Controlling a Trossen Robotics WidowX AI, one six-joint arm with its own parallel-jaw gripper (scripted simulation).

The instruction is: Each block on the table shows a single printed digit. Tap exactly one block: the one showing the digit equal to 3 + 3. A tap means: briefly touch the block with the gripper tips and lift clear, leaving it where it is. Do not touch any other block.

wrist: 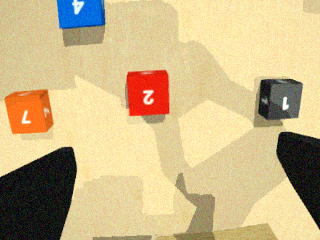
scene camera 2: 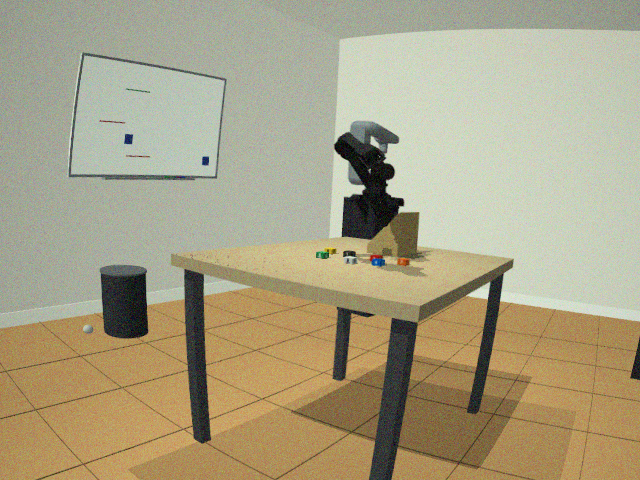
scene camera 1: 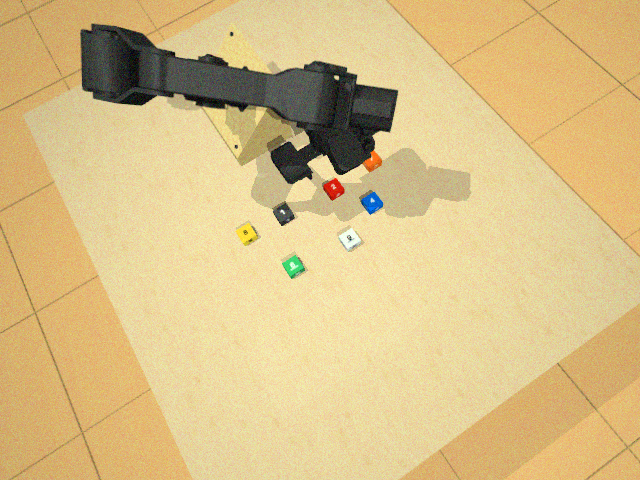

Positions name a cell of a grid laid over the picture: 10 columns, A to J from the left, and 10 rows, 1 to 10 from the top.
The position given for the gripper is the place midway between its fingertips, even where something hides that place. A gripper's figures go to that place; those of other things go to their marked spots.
Labels:
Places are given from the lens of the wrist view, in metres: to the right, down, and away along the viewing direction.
gripper (wrist: F7): 0.01, 0.01, 0.10
orange block (wrist: B5): -0.10, -0.01, 0.19

